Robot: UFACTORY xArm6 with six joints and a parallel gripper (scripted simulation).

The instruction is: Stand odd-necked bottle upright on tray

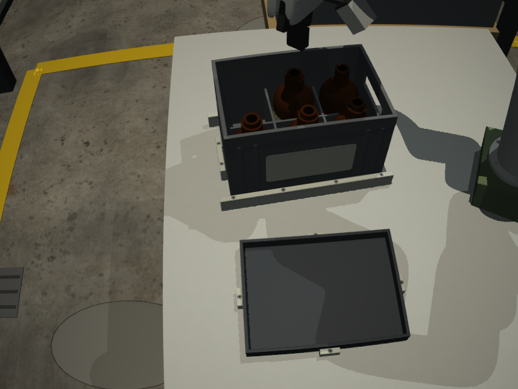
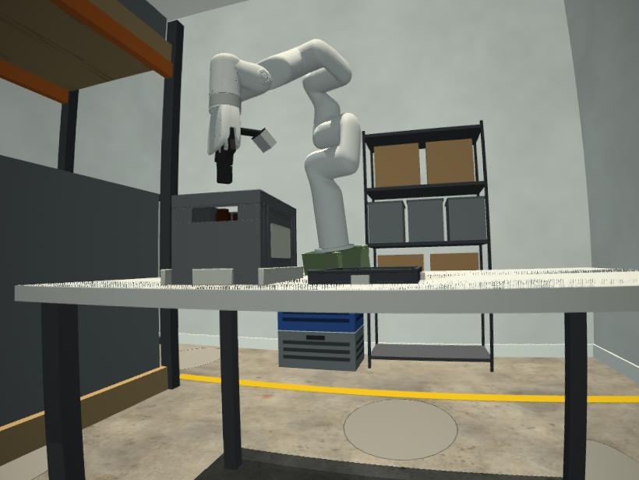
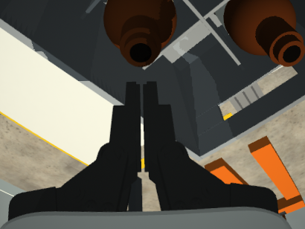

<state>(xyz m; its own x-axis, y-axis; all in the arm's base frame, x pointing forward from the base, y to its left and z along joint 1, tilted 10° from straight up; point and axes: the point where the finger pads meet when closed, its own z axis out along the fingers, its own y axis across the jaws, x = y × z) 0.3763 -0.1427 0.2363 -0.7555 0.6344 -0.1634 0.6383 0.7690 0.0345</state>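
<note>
Right now my hand is 4 cm to the right of the dark crate and 16 cm above it. Also, from my hand: glass bottle 8 cm behind, 1 cm to the right, 16 cm below; then dark tray 33 cm to the left, 23 cm below.
</note>
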